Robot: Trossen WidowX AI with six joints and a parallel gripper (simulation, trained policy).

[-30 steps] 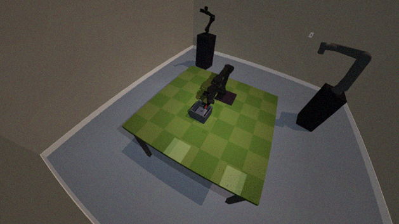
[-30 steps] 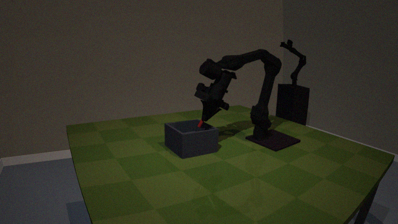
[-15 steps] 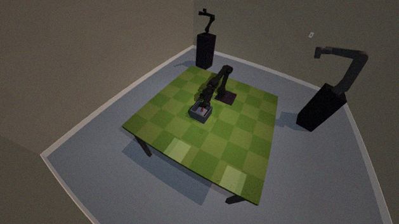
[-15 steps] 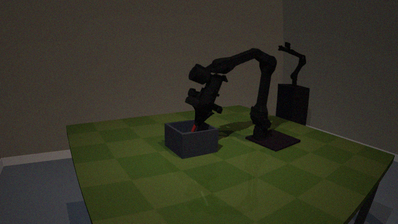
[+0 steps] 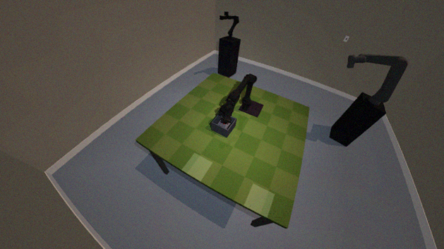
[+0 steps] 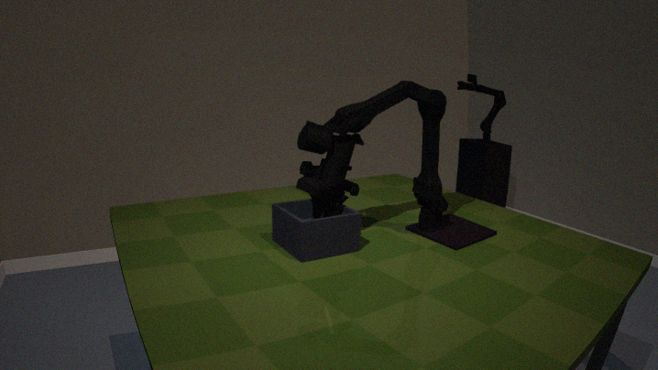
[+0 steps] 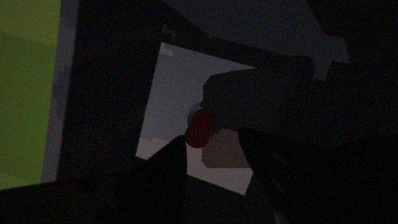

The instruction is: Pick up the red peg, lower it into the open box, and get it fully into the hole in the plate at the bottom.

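The red peg is 1 cm below my gripper tip. Round my gripper tip: grey box: 4 cm below, 1 cm to the right, 1 cm ahead; plate: 2 cm below, 1 cm to the right, 1 cm ahead.
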